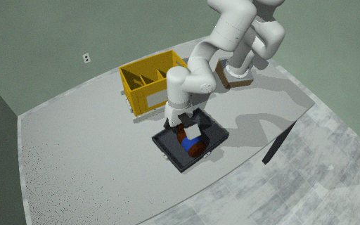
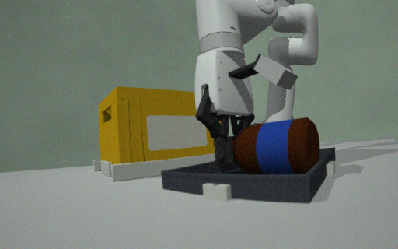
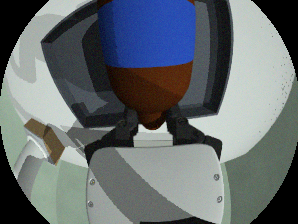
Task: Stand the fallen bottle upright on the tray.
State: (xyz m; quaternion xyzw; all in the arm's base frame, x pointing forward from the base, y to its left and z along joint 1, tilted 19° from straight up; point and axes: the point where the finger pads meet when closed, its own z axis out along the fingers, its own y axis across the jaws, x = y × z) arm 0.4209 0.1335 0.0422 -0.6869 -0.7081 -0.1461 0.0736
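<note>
My hand is 5 cm to the right of the brown bottle. The rest, counted from my hand: dark grey tray 2 cm behind, 5 cm to the left, 3 cm below; then yellow crate 1 cm behind, 24 cm to the right, 4 cm above.
</note>
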